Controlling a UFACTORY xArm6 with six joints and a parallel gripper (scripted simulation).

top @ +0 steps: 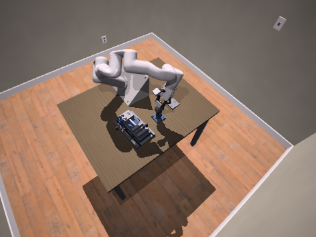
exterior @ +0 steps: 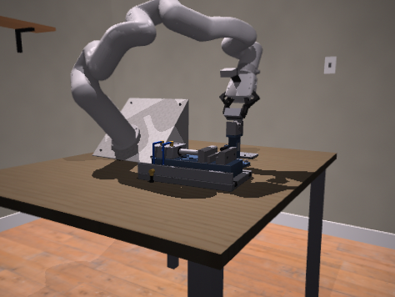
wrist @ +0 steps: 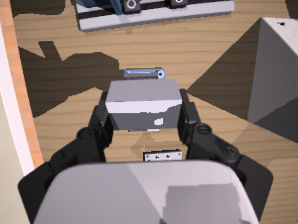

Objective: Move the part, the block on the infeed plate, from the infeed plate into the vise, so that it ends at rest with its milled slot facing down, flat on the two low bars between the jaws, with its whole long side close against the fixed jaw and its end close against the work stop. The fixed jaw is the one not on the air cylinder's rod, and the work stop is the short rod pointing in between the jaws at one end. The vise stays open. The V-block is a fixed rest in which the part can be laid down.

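The part lies 1 cm to the right of my hand and 1 cm below it. Round my hand: moving jaw (22 cm to the right, 12 cm below, 5 cm ahead); cylinder rod (23 cm to the right, 12 cm below); work stop (17 cm to the right, 10 cm below, 7 cm ahead).
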